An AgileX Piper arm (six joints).
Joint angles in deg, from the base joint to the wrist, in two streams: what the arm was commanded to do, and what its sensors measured. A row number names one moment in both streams.
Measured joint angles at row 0:
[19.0, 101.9, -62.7, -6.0, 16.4, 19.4]
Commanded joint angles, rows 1 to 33:
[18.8, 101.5, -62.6, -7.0, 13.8, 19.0]
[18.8, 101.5, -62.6, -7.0, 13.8, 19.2]
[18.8, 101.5, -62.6, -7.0, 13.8, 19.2]
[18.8, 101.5, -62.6, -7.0, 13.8, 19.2]
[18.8, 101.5, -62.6, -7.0, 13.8, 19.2]
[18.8, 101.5, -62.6, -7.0, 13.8, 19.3]
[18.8, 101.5, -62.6, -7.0, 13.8, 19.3]
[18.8, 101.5, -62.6, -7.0, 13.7, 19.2]
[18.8, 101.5, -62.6, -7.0, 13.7, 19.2]
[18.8, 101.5, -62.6, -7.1, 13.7, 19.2]
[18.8, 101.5, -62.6, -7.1, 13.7, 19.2]
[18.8, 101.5, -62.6, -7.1, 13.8, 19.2]
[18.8, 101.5, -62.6, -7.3, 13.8, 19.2]
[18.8, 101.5, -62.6, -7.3, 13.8, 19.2]
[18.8, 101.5, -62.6, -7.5, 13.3, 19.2]
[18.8, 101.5, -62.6, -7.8, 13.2, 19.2]
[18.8, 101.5, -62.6, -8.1, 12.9, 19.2]
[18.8, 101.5, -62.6, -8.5, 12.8, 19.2]
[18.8, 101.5, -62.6, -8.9, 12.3, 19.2]
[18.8, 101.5, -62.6, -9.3, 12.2, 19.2]
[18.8, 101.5, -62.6, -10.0, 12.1, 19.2]
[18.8, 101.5, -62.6, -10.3, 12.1, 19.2]
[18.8, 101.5, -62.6, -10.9, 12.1, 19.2]
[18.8, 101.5, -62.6, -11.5, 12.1, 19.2]
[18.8, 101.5, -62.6, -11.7, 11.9, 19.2]
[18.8, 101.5, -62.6, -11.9, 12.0, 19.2]
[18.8, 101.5, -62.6, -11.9, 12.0, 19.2]
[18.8, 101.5, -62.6, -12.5, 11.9, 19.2]
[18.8, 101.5, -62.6, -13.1, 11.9, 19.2]
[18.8, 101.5, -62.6, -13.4, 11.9, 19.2]
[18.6, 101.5, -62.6, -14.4, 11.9, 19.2]
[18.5, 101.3, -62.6, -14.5, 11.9, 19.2]
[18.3, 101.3, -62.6, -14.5, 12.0, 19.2]
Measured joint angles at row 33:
[19.0, 101.9, -62.7, -12.7, 12.8, 19.4]
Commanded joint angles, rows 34 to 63:
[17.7, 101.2, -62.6, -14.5, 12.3, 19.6]
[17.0, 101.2, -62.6, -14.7, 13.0, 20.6]
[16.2, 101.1, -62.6, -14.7, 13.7, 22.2]
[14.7, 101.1, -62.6, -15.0, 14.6, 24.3]
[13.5, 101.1, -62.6, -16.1, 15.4, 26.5]
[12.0, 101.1, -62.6, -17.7, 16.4, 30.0]
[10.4, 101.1, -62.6, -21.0, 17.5, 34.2]
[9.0, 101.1, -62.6, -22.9, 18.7, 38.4]
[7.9, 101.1, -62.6, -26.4, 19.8, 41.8]
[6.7, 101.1, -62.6, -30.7, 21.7, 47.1]
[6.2, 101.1, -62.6, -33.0, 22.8, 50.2]
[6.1, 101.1, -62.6, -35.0, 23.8, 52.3]
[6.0, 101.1, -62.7, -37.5, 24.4, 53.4]
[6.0, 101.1, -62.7, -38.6, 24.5, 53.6]
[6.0, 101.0, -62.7, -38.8, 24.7, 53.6]
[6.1, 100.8, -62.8, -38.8, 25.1, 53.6]
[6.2, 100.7, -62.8, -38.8, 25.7, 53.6]
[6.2, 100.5, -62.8, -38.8, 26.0, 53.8]
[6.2, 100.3, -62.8, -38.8, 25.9, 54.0]
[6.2, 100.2, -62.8, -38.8, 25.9, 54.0]
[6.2, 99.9, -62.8, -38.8, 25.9, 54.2]
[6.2, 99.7, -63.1, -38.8, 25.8, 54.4]
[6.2, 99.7, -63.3, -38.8, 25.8, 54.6]
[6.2, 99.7, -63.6, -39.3, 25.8, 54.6]
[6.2, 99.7, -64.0, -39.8, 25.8, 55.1]
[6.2, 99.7, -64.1, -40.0, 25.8, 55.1]
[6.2, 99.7, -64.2, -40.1, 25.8, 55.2]
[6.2, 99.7, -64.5, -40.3, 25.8, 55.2]
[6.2, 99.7, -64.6, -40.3, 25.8, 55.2]
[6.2, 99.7, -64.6, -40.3, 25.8, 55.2]
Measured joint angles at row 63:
[6.2, 100.3, -63.9, -39.5, 25.7, 54.8]
